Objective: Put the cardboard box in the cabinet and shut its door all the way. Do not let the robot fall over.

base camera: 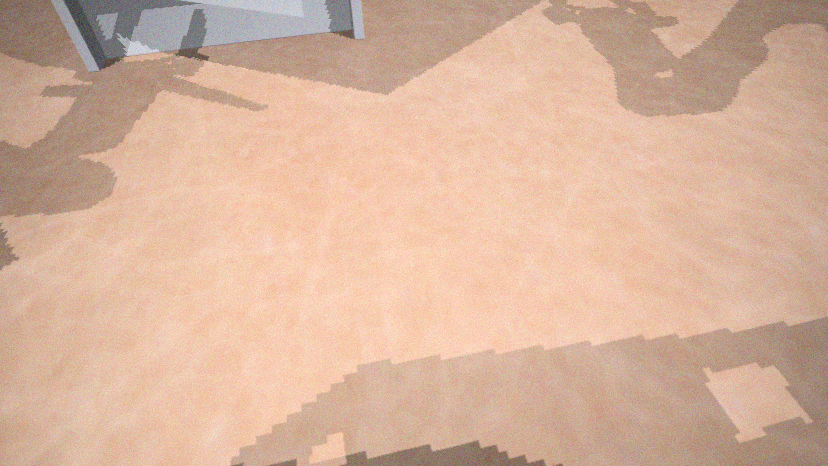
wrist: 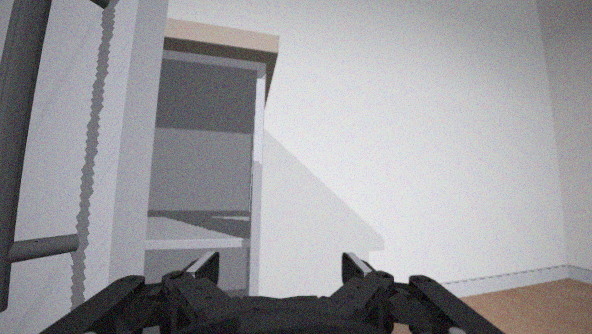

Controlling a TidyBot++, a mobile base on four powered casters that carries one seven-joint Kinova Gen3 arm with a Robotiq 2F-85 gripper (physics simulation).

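Places are measured from the arm's base along level axes (x ahead, y left, z up), in centimetres.
Pixels of known places: gripper, fingertip midpoint: (wrist: 281,266).
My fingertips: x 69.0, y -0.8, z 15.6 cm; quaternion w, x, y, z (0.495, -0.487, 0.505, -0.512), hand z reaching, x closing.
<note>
Behind a point stands the place of what it marks.
The white cabinet (base camera: 266,33) @(x 99.2, y 20.6, z -38.5 cm) (wrist: 259,120) @(x 96.5, y 3.5, z 34.7 cm) stands open. In the base view its lower part shows at the top left. In the wrist view its opening shows left of centre, with a shelf (wrist: 195,244) @(x 96.9, y 14.9, z 9.9 cm) inside and no box visible on the part that shows. The door (wrist: 62,130) @(x 69.3, y 15.0, z 24.8 cm) stands open at the left of the wrist view, close to the camera, with a long grey bar handle (wrist: 19,140) @(x 64.8, y 12.6, z 23.1 cm). My gripper (wrist: 281,266) @(x 69.0, y -0.8, z 15.6 cm) is open and empty, to the right of the door's free edge and in front of the cabinet. The cardboard box does not show in either current view.
The tan floor (base camera: 434,231) @(x 44.9, y -4.2, z -39.6 cm) (wrist: 540,305) @(x 153.8, y -142.4, z -39.6 cm) carries shadows of the robot and cabinet. A dark patch lies at the base view's left edge. A beige top board (wrist: 225,37) @(x 91.5, y 10.0, z 49.0 cm) overhangs the cabinet. A pale wall (wrist: 425,125) @(x 166.6, y -87.2, z 59.3 cm) stands behind and right, with a low skirting.
</note>
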